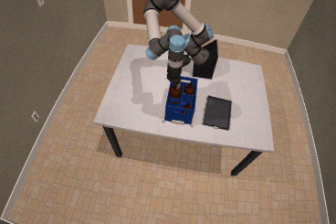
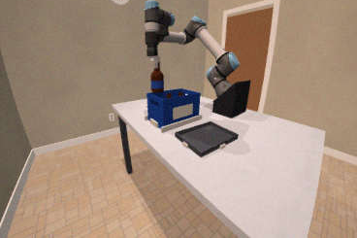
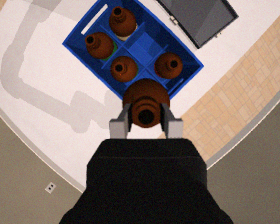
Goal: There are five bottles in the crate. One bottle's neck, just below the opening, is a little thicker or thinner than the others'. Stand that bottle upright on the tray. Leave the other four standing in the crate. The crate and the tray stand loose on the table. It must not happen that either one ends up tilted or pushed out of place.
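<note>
Right now the bottle is 7 cm below my hand. From my hand the other things lie so: dark tray 33 cm to the left, 33 cm below, 7 cm behind; blue crate 26 cm below, 9 cm behind, 5 cm to the left.
</note>
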